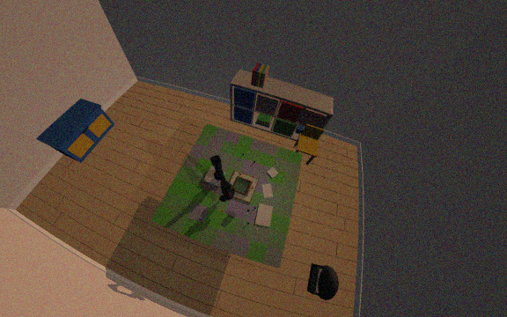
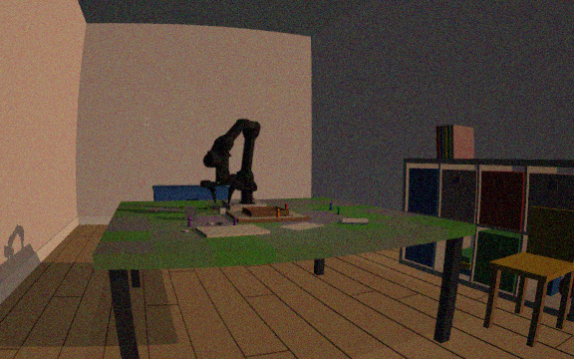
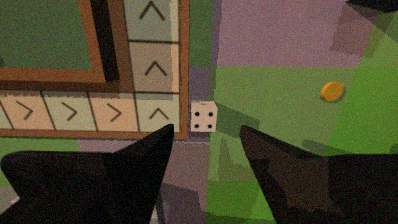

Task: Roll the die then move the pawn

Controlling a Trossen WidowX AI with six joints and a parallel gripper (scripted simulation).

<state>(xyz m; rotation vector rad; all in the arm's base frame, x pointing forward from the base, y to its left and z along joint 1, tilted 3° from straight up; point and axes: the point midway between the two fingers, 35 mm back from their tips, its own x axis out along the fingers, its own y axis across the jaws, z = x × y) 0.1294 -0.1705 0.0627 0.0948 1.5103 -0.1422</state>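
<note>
My gripper tip is now 30 mm above the white die. Also, from my gripper tip: green tray (140 mm ahead, 140 mm to the left, 40 mm below).
</note>
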